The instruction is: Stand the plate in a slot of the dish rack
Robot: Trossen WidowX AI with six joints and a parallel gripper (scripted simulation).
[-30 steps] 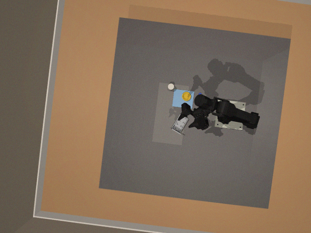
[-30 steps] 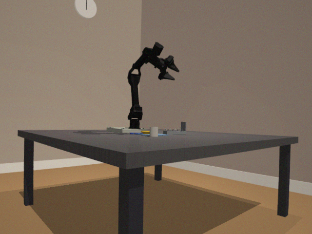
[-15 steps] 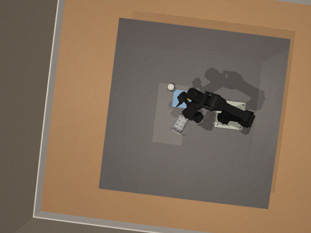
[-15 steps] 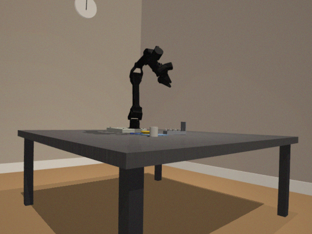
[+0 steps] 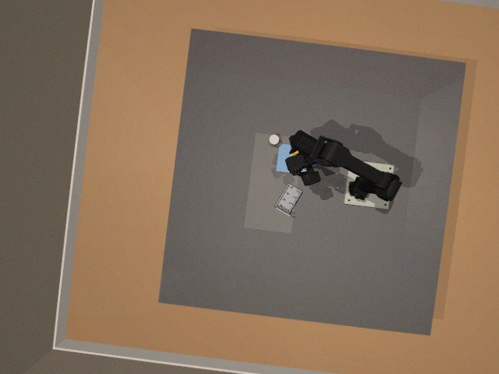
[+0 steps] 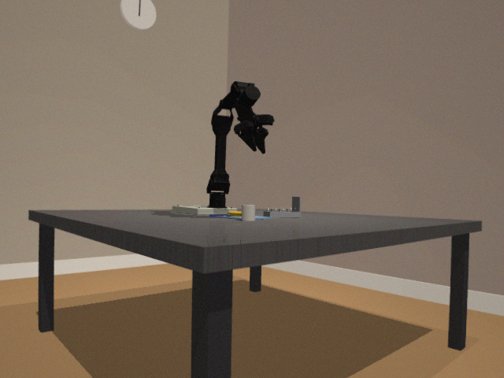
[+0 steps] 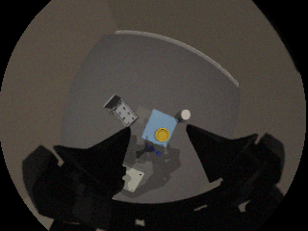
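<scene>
The yellow plate is 60 mm behind my gripper tip, 50 mm to the right of it and 220 mm below it. Also, from my gripper tip: blue mat 40 mm behind, 30 mm to the right, 230 mm below; then white cup 50 mm ahead, 130 mm to the right, 210 mm below; then grey dish rack 150 mm to the left, 210 mm below.
</scene>
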